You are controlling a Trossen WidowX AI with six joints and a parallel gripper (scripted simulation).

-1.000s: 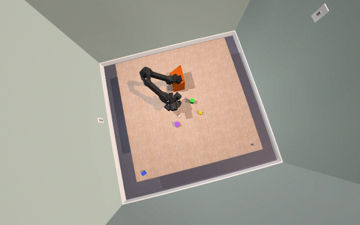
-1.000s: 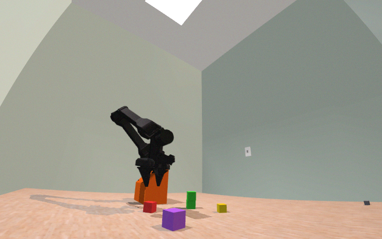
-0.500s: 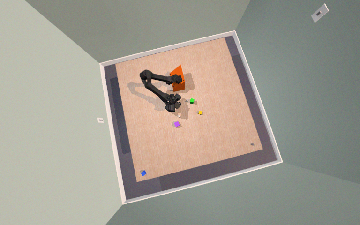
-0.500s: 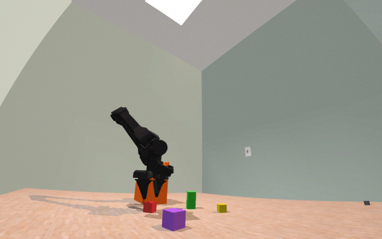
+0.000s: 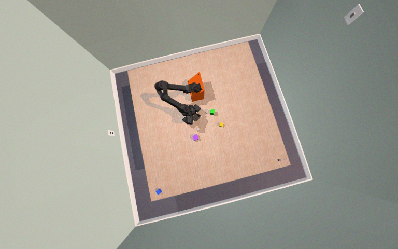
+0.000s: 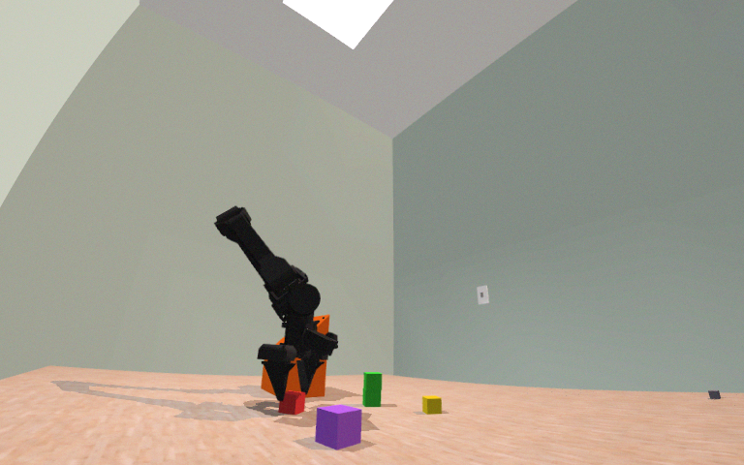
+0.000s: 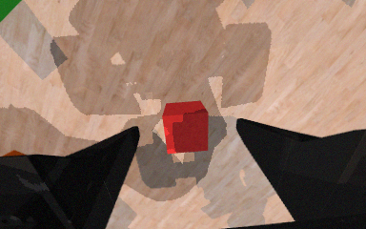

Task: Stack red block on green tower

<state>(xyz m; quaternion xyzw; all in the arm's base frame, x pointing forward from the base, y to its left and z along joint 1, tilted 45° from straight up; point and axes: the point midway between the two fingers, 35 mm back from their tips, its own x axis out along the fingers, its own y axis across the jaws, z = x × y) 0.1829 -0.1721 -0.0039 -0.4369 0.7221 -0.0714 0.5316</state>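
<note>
Right now my gripper tip is 130 mm short of the white cube, 20 mm to the right of it and 20 mm above it. Round my gripper tip: purple cube 200 mm ahead, 20 mm to the right, 10 mm below; then yellow cube 240 mm to the left, 150 mm ahead, 10 mm below; then blue cube 570 mm ahead, 470 mm to the right, 10 mm below.
</note>
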